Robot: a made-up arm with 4 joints.
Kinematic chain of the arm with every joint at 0, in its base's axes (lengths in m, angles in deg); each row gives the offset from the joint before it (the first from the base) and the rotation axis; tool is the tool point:
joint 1: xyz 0 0 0.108 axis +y
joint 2: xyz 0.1 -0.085 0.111 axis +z
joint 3: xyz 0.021 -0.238 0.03 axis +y
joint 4: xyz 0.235 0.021 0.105 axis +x
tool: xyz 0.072 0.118 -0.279
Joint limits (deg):
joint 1: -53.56..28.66
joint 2: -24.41..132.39
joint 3: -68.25..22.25
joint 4: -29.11..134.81
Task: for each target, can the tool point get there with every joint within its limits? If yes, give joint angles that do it. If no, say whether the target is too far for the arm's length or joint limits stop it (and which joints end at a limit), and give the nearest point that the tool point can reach.
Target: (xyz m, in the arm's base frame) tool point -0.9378 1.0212 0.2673
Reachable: no: too far | nearest point -0.3752 0.3251 0.2656 | short by 0.895 m
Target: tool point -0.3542 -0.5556 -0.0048
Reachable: no: joint limits stop it (at a limit: joint 1, joint 2, joint 3, joint 4) | nearest point 0.1065 -0.4077 -0.1289 | short by 0.500 m
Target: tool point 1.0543 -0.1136 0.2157
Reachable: no: too far | nearest point 0.6757 -0.1016 0.1975 | short by 0.379 m
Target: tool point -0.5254 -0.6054 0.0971
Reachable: no: joint limits stop it (at a limit: joint 1, joint 3, joint 4) | nearest point -0.4900 -0.2759 0.4022 | short by 0.451 m
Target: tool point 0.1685 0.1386 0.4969
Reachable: yes | joints -1.04 50.40 -37.34 61.14
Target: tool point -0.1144 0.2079 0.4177
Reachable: yes | joints -42.96 69.21 -24.90 54.28
